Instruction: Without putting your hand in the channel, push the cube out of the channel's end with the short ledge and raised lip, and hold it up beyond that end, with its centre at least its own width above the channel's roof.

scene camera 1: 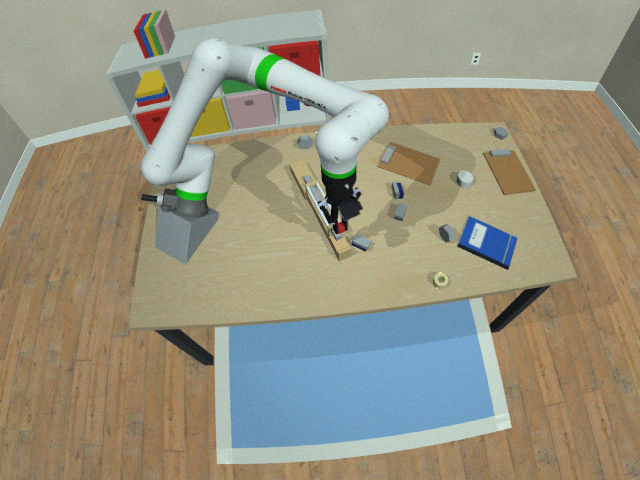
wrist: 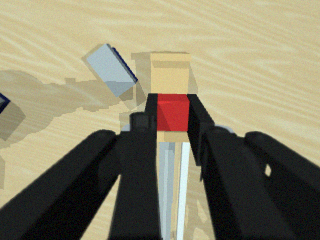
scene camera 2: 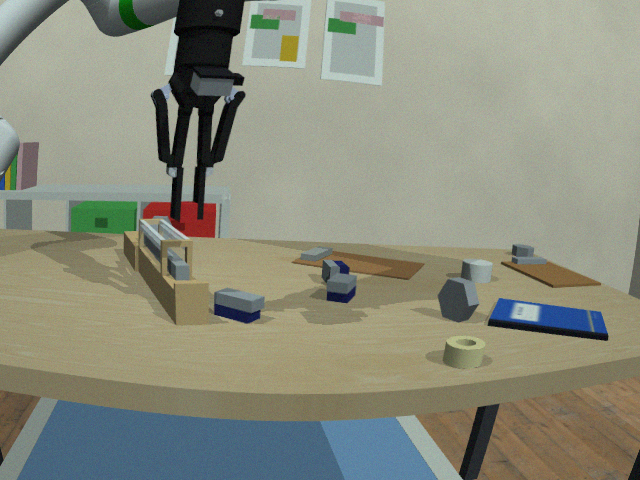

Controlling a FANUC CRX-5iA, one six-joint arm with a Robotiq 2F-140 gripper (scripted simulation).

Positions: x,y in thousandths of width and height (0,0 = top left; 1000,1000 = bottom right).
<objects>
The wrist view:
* my gripper: 536,456
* grey-and-blue block: 333,256
</objects>
